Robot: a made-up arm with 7 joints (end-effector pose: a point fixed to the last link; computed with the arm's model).
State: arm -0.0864 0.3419 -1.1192 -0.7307 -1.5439 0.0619 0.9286
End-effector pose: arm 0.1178 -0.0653 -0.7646 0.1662 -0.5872 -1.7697
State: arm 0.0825 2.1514 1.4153 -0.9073 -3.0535 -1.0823 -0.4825
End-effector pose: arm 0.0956 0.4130 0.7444 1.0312 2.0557 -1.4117
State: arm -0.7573 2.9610 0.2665 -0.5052 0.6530 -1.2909 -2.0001
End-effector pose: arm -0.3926 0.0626 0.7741 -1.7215 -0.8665 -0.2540
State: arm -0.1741 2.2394 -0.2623 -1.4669 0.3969 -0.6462 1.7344
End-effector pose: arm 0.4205 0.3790 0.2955 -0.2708 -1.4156 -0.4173
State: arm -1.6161 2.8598 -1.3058 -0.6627 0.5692 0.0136 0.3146
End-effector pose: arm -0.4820 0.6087 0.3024 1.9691 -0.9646 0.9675
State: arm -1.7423 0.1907 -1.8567 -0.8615 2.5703 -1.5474 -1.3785
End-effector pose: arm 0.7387 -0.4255 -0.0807 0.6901 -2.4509 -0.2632
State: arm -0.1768 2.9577 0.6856 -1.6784 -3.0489 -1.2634 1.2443
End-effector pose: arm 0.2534 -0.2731 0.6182 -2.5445 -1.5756 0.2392
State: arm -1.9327 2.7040 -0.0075 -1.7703 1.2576 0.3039 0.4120
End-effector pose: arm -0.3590 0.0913 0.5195 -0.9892 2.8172 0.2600
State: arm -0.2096 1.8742 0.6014 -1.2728 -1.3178 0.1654 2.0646
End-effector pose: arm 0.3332 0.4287 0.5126 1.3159 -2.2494 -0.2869
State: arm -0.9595 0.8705 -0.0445 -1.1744 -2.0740 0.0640 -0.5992
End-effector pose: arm 0.7050 0.1667 0.1617 -2.6617 -0.4124 1.2807
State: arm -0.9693 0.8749 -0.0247 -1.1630 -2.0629 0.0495 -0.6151
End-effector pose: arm 0.7032 0.1760 0.1719 -2.6723 -0.4252 1.2884
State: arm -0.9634 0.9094 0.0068 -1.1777 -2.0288 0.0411 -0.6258
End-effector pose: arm 0.6879 0.1981 0.1936 -2.7054 -0.4400 1.2654
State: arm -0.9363 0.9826 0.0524 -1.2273 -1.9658 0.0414 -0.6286
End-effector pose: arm 0.6527 0.2319 0.2304 -2.7605 -0.4561 1.1948
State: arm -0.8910 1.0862 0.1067 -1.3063 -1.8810 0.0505 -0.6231
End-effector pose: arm 0.5993 0.2640 0.2785 -2.8147 -0.4666 1.0774
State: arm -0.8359 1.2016 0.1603 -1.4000 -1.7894 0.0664 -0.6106
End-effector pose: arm 0.5385 0.2800 0.3285 -2.8410 -0.4618 0.9396
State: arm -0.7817 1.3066 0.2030 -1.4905 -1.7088 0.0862 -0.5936
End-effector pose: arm 0.4855 0.2762 0.3687 -2.8322 -0.4392 0.8199
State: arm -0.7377 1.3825 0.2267 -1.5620 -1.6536 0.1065 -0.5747
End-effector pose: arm 0.4517 0.2616 0.3914 -2.8041 -0.4068 0.7452
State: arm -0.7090 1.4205 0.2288 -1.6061 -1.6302 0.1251 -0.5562
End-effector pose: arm 0.4393 0.2479 0.3960 -2.7781 -0.3765 0.7168
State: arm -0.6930 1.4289 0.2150 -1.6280 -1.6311 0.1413 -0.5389
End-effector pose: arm 0.4416 0.2391 0.3884 -2.7614 -0.3523 0.7183
